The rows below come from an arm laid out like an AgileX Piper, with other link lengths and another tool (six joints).
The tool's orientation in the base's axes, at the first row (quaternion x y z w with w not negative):
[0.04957, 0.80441, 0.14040, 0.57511]
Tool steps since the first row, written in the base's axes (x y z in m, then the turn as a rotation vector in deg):
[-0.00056, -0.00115, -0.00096, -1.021, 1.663, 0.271]
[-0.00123, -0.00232, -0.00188, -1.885, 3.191, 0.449]
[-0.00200, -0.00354, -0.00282, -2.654, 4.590, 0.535]
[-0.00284, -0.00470, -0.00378, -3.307, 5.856, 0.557]
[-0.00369, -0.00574, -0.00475, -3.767, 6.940, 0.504]
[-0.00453, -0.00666, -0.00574, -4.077, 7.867, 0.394]
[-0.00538, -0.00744, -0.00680, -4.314, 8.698, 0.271]
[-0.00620, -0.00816, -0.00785, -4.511, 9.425, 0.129]
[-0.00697, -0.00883, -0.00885, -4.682, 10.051, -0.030]
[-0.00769, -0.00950, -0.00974, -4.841, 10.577, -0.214]
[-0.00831, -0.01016, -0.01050, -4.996, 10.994, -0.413]
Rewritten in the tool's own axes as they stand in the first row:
[0.00078, -0.00132, -0.00043, 0.495, 1.749, -0.759]
[0.00156, -0.00265, -0.00098, 0.989, 3.331, -1.366]
[0.00238, -0.00402, -0.00163, 1.505, 4.755, -1.877]
[0.00326, -0.00533, -0.00233, 2.008, 6.024, -2.284]
[0.00418, -0.00653, -0.00301, 2.471, 7.083, -2.517]
[0.00514, -0.00762, -0.00366, 2.899, 7.963, -2.618]
[0.00620, -0.00859, -0.00428, 3.290, 8.742, -2.664]
[0.00725, -0.00951, -0.00485, 3.661, 9.412, -2.684]
[0.00826, -0.01037, -0.00539, 4.014, 9.980, -2.691]
[0.00915, -0.01121, -0.00591, 4.361, 10.443, -2.696]
[0.00989, -0.01200, -0.00638, 4.695, 10.798, -2.712]

